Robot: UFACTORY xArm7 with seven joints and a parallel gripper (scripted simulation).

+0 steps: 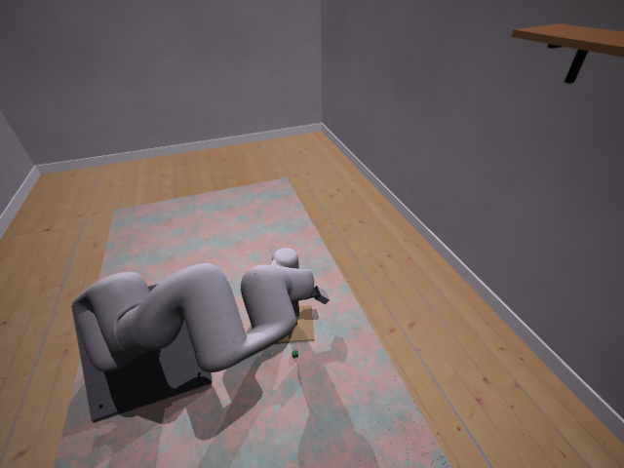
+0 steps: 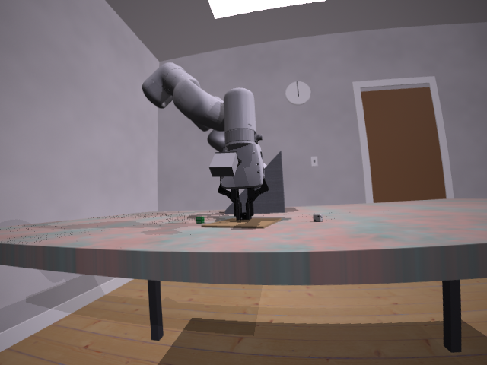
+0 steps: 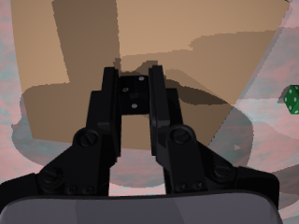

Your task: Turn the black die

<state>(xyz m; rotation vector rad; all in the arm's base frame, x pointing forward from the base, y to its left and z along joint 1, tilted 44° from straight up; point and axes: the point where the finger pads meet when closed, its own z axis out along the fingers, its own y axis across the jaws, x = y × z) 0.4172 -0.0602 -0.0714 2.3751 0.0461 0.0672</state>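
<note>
Now: hand 10 mm above the black die. Also, from my hand: green die 10 mm behind, 120 mm to the right, 20 mm below; then tan mat 30 mm below; then white die 160 mm to the left, 20 mm below.
</note>
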